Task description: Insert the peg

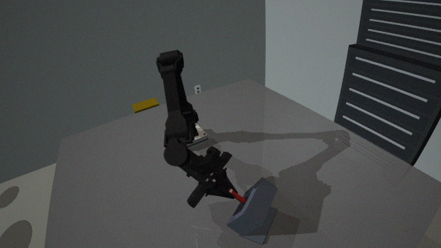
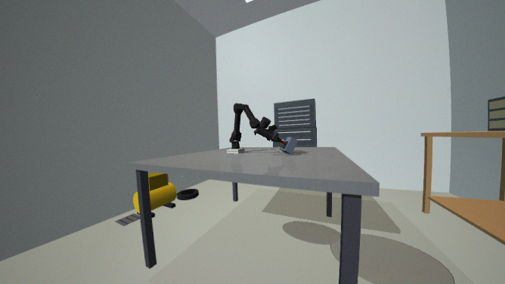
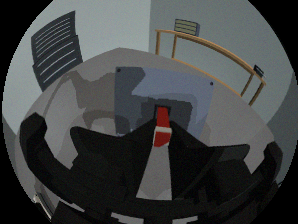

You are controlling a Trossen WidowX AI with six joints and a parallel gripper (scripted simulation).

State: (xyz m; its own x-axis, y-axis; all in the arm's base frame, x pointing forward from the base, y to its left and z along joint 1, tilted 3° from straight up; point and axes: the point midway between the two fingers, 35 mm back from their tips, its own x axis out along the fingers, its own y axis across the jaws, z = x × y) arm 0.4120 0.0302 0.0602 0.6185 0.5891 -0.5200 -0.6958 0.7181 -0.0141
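The peg lies right at my gripper tip. The rest, counted from my gripper tip: sloped panel: 30 mm to the left, 30 mm below, 30 mm ahead.
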